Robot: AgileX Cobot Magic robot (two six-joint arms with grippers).
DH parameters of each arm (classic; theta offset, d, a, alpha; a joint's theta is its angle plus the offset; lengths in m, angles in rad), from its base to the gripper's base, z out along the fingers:
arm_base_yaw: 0 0.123 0 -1.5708
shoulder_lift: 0.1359 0 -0.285 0
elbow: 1.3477 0 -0.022 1.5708
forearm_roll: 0 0.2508 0 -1.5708
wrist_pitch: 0 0 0.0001 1.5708
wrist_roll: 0 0.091 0 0
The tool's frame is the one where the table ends.
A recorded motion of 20 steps. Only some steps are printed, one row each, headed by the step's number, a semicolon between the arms.
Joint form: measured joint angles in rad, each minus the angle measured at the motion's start. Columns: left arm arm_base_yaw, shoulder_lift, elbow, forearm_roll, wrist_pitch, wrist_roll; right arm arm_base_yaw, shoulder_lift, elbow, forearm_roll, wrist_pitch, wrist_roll.
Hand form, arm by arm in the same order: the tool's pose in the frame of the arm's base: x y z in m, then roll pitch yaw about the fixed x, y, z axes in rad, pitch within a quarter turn. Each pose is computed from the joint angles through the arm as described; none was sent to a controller.
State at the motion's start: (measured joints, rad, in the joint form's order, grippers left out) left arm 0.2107 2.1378 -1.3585 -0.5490 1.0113 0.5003; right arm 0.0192 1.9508 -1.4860 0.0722 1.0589 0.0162
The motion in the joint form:
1: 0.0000 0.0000 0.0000 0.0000 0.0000 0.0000; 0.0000 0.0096 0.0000 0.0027 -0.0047 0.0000
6: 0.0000 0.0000 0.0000 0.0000 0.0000 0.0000; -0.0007 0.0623 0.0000 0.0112 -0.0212 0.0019
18: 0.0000 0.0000 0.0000 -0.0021 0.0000 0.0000; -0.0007 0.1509 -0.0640 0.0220 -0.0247 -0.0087
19: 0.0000 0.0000 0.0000 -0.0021 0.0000 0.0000; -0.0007 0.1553 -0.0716 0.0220 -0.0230 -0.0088
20: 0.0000 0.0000 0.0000 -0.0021 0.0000 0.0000; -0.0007 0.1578 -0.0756 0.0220 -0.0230 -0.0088
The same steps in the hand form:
1: 0.3863 0.0414 0.1159 -2.6805 0.0240 -3.0979; 0.3951 0.0135 0.2052 3.0696 0.1270 3.1072
6: 0.3863 0.0414 0.1159 -2.6805 0.0240 -3.0979; 0.4003 0.0139 0.1844 3.0642 0.0902 3.0994
18: 0.3864 0.0413 0.1159 -2.6789 0.0243 -3.0965; 0.4168 0.0151 0.1638 3.0567 0.0694 3.1044
19: 0.3864 0.0413 0.1159 -2.6789 0.0243 -3.0965; 0.4182 0.0151 0.1638 3.0565 0.0709 3.1046
20: 0.3864 0.0413 0.1159 -2.6789 0.0243 -3.0965; 0.4190 0.0151 0.1637 3.0564 0.0724 3.1046

